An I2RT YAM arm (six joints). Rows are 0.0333 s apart.
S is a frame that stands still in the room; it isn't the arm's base.
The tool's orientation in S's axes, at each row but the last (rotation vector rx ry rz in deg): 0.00, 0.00, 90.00; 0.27, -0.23, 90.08; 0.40, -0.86, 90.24; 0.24, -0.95, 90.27; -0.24, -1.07, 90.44; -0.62, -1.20, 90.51; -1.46, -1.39, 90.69; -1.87, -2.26, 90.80
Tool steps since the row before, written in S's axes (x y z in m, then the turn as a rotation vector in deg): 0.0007, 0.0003, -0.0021, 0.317, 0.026, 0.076; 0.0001, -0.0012, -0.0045, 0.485, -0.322, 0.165; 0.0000, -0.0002, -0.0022, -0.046, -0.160, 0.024; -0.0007, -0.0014, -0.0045, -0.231, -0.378, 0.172; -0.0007, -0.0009, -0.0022, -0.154, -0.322, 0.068; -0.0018, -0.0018, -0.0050, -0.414, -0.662, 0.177; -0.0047, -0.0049, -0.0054, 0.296, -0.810, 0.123; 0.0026, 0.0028, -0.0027, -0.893, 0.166, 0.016
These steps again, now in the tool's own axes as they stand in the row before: 0.0003, -0.0007, -0.0021, 0.026, -0.317, 0.076; -0.0012, -0.0001, -0.0045, -0.322, -0.484, 0.167; -0.0002, 0.0000, -0.0022, -0.159, 0.047, 0.026; -0.0015, 0.0007, -0.0045, -0.375, 0.231, 0.179; -0.0009, 0.0007, -0.0022, -0.320, 0.155, 0.073; -0.0018, 0.0019, -0.0050, -0.657, 0.416, 0.190; -0.0048, 0.0049, -0.0053, -0.814, -0.290, 0.113; 0.0028, -0.0025, -0.0028, 0.179, 0.889, 0.056
